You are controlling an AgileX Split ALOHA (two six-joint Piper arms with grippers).
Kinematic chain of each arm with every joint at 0, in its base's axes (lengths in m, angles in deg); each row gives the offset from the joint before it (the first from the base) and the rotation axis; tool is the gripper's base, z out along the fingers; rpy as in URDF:
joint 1: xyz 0 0 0.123 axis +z
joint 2: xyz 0 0 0 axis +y
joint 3: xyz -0.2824 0 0.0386 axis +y
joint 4: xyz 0.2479 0 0.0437 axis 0.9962 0 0.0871
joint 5: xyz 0 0 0 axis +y
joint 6: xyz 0.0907 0 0.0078 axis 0.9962 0 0.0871
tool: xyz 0 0 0 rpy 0 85 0
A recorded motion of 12 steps. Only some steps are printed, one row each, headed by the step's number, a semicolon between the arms.
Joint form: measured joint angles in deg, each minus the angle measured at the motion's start. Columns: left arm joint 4, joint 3, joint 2, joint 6, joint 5, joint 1; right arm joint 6, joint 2, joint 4, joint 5, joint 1, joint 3.
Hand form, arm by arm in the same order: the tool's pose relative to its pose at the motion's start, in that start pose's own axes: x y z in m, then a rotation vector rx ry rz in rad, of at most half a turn. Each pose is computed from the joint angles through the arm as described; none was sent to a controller.
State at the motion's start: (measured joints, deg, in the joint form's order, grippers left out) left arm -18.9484 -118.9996 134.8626 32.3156 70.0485 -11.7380; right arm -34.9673 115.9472 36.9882 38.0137 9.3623 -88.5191
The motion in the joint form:
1: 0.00 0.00 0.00 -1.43 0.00 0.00; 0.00 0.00 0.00 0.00 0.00 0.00
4: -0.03 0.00 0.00 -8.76 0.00 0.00; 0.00 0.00 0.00 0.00 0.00 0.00
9: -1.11 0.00 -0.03 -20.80 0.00 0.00; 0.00 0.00 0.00 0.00 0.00 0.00
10: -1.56 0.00 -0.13 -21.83 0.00 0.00; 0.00 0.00 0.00 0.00 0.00 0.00
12: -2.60 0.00 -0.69 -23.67 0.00 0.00; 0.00 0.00 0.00 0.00 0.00 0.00
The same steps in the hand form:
1: 0.0000 0.0000 0.0000 0.0000 0.0000 -0.0250; 0.0000 0.0000 0.0000 0.0000 0.0000 0.0000
4: 0.0000 0.0000 0.0000 0.0004 -0.0002 -0.1531; 0.0000 0.0000 0.0000 0.0000 0.0000 0.0000
9: -0.0009 -0.0015 -0.0003 0.0168 -0.0073 -0.3695; 0.0000 0.0000 0.0000 0.0000 0.0000 0.0000
10: -0.0015 -0.0022 -0.0011 0.0234 -0.0115 -0.3896; 0.0000 0.0000 0.0000 0.0000 0.0000 0.0000
12: -0.0031 -0.0048 -0.0058 0.0376 -0.0262 -0.4246; 0.0000 0.0000 0.0000 0.0000 0.0000 0.0000

